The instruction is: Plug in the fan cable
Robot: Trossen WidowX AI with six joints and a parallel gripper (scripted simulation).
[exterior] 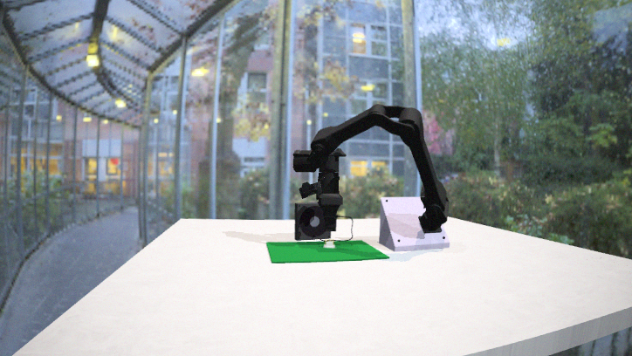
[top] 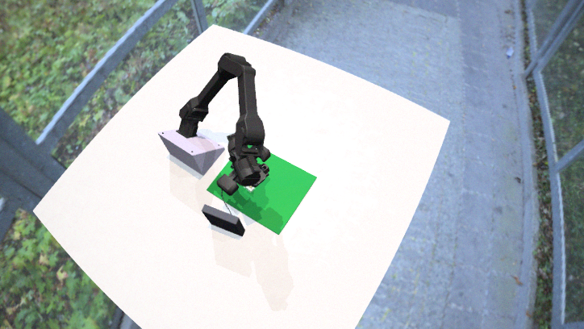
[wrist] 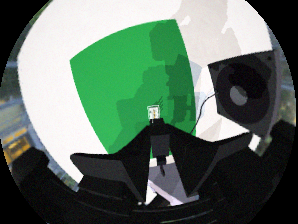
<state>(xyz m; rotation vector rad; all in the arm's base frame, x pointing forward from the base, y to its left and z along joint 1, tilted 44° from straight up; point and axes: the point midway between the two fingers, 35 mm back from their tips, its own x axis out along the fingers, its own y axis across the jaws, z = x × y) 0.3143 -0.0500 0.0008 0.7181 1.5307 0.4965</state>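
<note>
Now: gripper tip 20 mm short of the green board, 30 mm to the right of it and 80 mm above it. From my gripper tip the other things lie so: black fan 10 mm ahead, 140 mm to the right; then black plug 10 mm behind, 10 mm above.
</note>
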